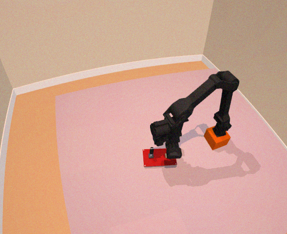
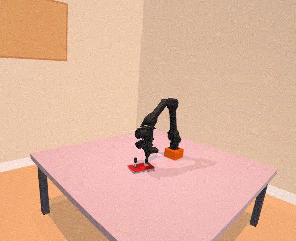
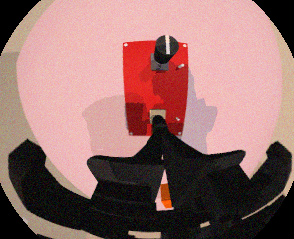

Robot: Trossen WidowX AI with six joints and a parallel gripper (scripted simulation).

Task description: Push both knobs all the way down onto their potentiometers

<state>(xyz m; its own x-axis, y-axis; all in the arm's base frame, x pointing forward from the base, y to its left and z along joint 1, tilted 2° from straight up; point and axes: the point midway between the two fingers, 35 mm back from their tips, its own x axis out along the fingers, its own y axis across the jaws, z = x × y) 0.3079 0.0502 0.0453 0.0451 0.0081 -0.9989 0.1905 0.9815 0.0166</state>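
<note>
Right now my gripper tip is 8 cm short of the black knob and 2 cm to the left of it.
</note>
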